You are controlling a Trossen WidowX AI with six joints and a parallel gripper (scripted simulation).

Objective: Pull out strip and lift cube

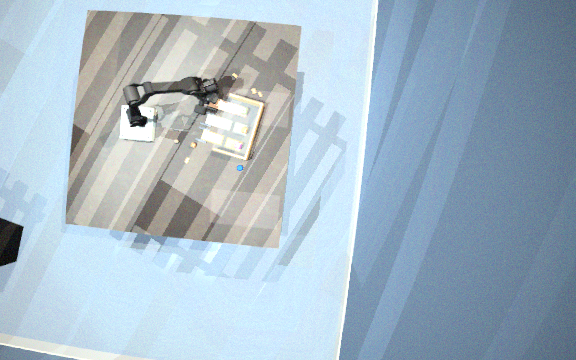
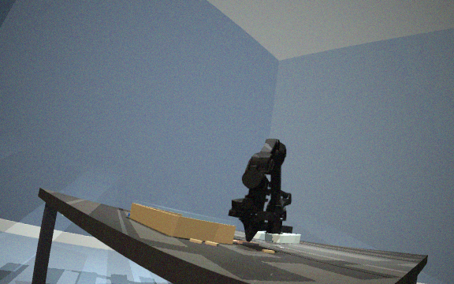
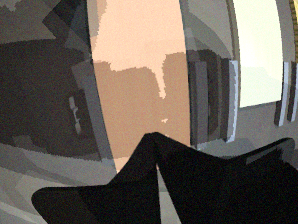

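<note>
The strip lies 10 cm ahead of my gripper tip. Also, from my gripper tip: labelled cube 21 cm ahead, 1 cm above; then blue dot 28 cm ahead, 31 cm to the right.
</note>
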